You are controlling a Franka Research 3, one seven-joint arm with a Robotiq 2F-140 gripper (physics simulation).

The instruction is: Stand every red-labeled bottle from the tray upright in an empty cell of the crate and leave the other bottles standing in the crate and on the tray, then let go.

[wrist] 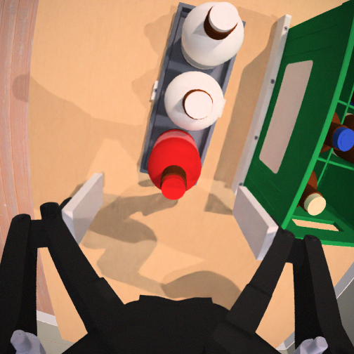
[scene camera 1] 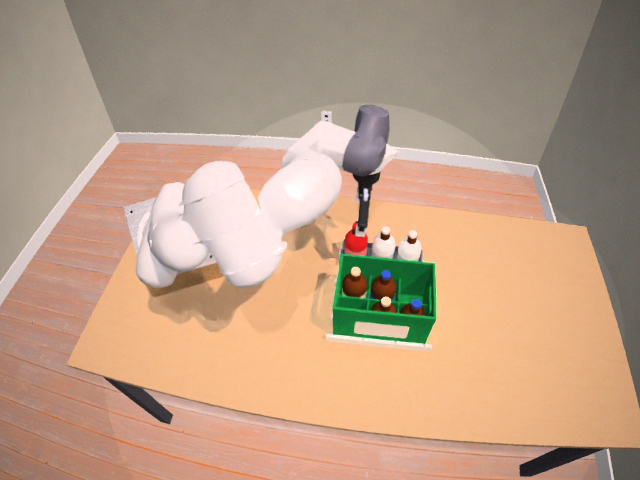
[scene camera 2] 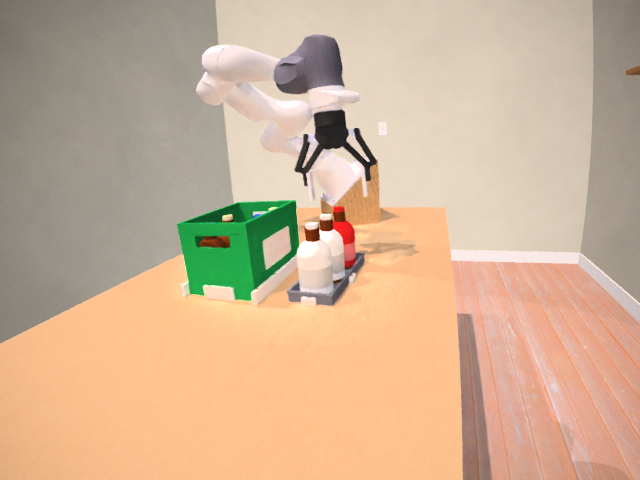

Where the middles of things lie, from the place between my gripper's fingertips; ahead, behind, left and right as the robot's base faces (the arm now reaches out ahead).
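I see the red-labeled bottle (scene camera 2: 346,230) 100 mm below my hand and 10 mm behind it.
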